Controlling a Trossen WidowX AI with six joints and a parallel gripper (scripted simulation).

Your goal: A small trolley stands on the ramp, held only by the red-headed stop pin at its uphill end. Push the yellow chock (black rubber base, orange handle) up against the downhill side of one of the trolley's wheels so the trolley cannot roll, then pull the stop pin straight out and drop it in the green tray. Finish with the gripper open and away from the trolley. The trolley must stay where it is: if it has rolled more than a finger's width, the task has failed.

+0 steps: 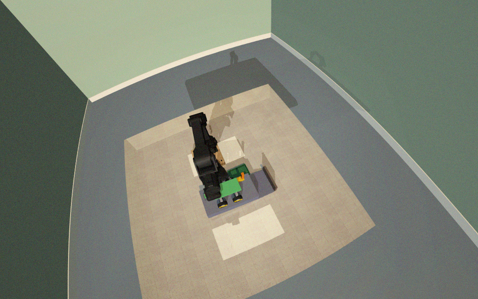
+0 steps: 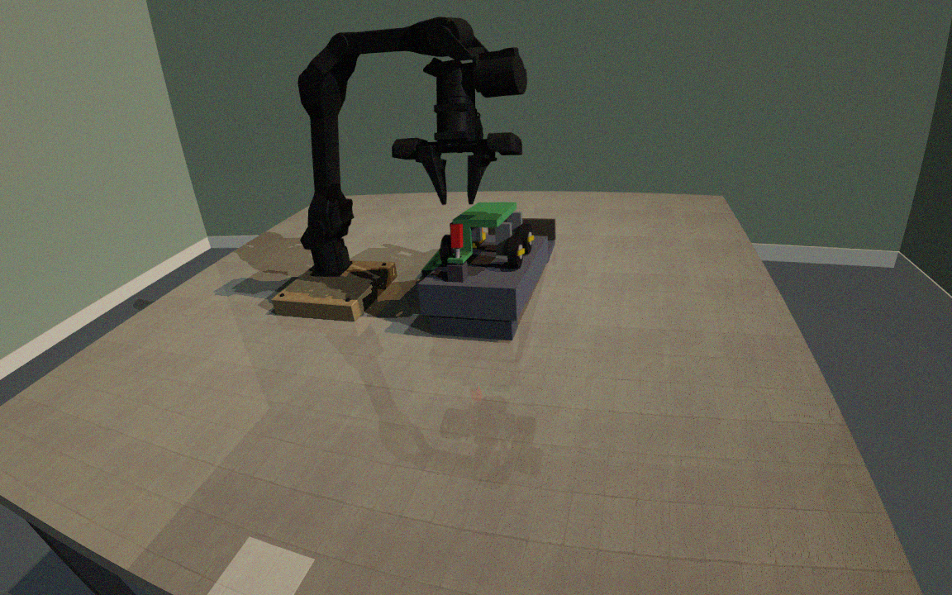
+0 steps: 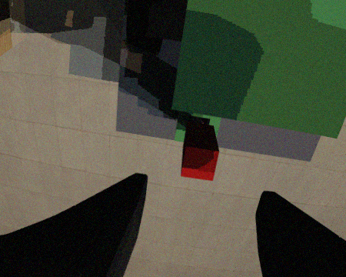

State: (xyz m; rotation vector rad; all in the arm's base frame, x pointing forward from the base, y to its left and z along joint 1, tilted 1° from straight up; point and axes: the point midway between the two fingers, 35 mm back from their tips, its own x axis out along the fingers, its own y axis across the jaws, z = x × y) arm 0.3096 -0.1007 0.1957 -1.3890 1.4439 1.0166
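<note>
Now: the red-headed stop pin 2 cm to the right of my gripper tip and 6 cm below it. Round my gripper tip: yellow chock 2 cm behind, 17 cm to the left, 11 cm below; then grey ramp 2 cm ahead, 8 cm to the left, 15 cm below; then trolley 2 cm ahead, 8 cm to the left, 8 cm below.
</note>
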